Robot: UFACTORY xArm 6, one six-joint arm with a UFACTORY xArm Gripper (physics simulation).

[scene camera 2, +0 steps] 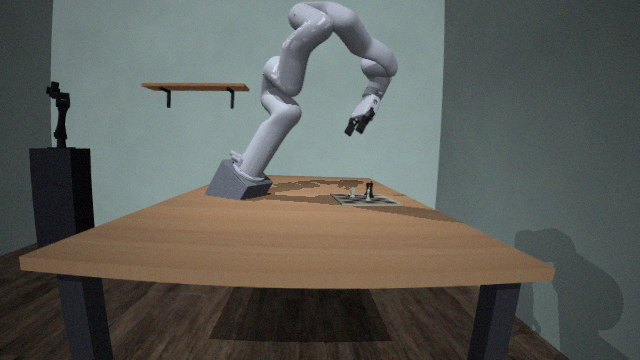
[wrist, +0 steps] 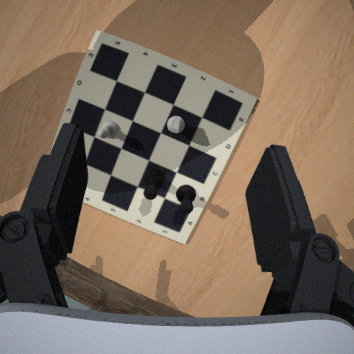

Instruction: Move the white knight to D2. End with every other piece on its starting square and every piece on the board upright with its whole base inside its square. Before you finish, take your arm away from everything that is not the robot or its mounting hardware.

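Seen in the pictures: gripper, fingertip midpoint: (scene camera 2: pixel 352 133) (wrist: pixel 172 158); arm's base, origin of the base link: (scene camera 2: pixel 248 171).
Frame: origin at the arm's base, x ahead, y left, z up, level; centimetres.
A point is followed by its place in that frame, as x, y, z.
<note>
The white knight (scene camera 2: pixel 352 192) {38.8, -7.3, -7.1} (wrist: pixel 175 124) {38.7, -7.0, -5.2} stands on dark square D2 of the small board (scene camera 2: pixel 346 203) {31.7, -19.3, -8.9} (wrist: pixel 98 37) {31.0, -19.3, -8.9}. It looks upright, with its round outline inside the square in the wrist view. Another white piece (scene camera 2: pixel 368 195) {41.9, -15.0, -7.0} (wrist: pixel 109 130) {41.7, -14.3, -7.1} stands on light square C4. One black piece (wrist: pixel 152 184) {45.8, -7.5, -4.5} stands on dark square B2 and a second black piece (wrist: pixel 186 195) {46.7, -3.2, -6.7} on light square B1; the two overlap in the scene view. My gripper (scene camera 2: pixel 354 132) {37.9, -7.1, 15.5} (wrist: pixel 172 158) {37.9, -7.1, 15.5} is open and empty, tilted, high above the board and apart from every piece.
The wooden table (scene camera 2: pixel 280 240) {4.6, -52.3, -9.5} (wrist: pixel 300 90) {29.6, 7.3, -9.5} carries the arm's grey mounting block (scene camera 2: pixel 232 180) {-5.9, -4.8, -2.9} to the left of the board. A wall shelf (scene camera 2: pixel 195 87) is behind the arm. A dark pedestal (scene camera 2: pixel 55 190) with a small black arm (scene camera 2: pixel 61 117) stands at the far left.
</note>
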